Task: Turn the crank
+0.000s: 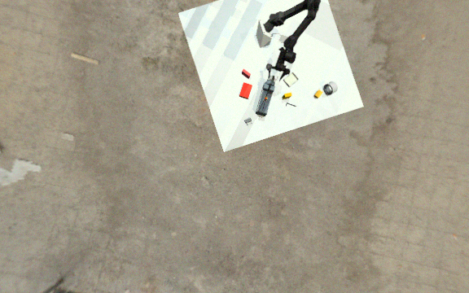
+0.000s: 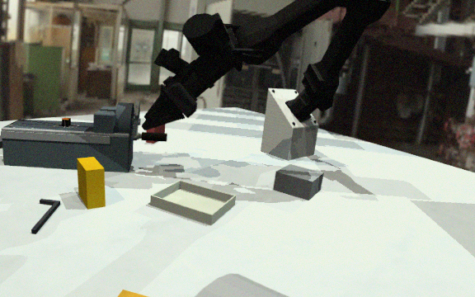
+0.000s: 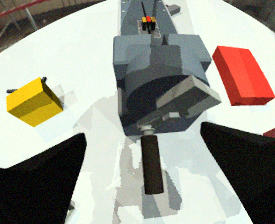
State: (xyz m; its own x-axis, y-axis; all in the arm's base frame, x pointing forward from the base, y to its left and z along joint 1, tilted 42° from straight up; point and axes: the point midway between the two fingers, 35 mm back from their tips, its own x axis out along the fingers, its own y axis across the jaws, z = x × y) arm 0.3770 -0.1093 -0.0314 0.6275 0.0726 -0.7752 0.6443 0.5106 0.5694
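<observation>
Right now my gripper tip is 2 cm past the dark crank handle, 1 cm to the right of it and 3 cm above it. Also, from my gripper tip: red pointer (11 cm ahead, 13 cm to the right, 1 cm below); then shallow grey tray (4 cm ahead, 17 cm to the left, 9 cm below); then yellow block (16 cm ahead, 7 cm to the left, 6 cm below).
</observation>
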